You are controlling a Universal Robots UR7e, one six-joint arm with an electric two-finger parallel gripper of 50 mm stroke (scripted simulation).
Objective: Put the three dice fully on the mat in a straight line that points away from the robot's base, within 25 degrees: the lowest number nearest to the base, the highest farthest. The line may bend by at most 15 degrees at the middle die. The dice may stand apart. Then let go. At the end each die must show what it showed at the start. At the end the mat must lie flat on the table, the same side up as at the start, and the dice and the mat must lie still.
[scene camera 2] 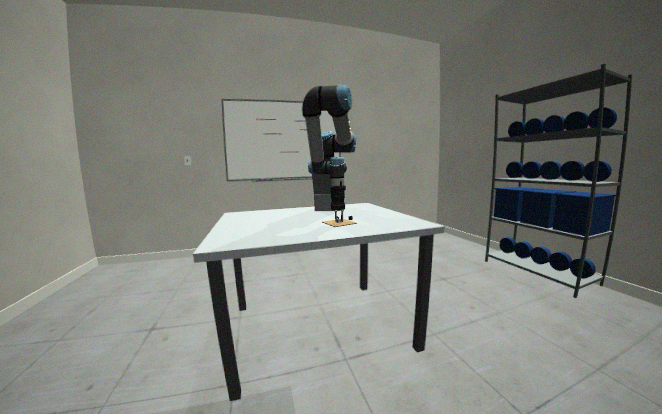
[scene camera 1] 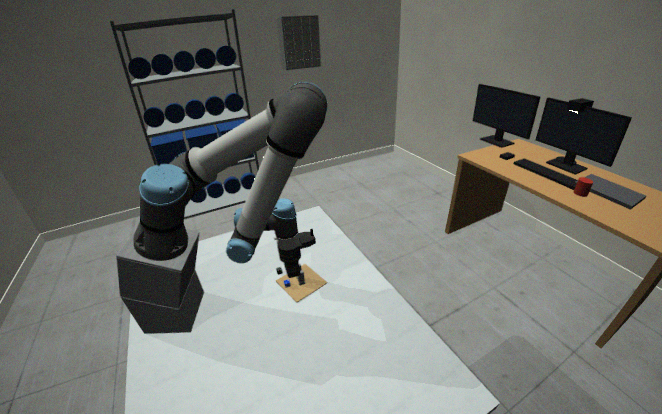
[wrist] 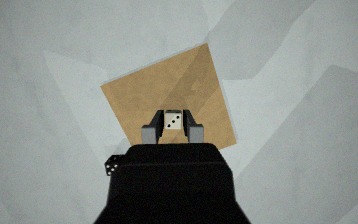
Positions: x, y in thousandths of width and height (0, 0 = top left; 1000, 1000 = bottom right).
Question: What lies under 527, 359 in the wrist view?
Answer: A tan mat.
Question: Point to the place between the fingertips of the gripper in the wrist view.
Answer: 485, 525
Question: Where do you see a tan mat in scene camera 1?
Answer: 474, 680
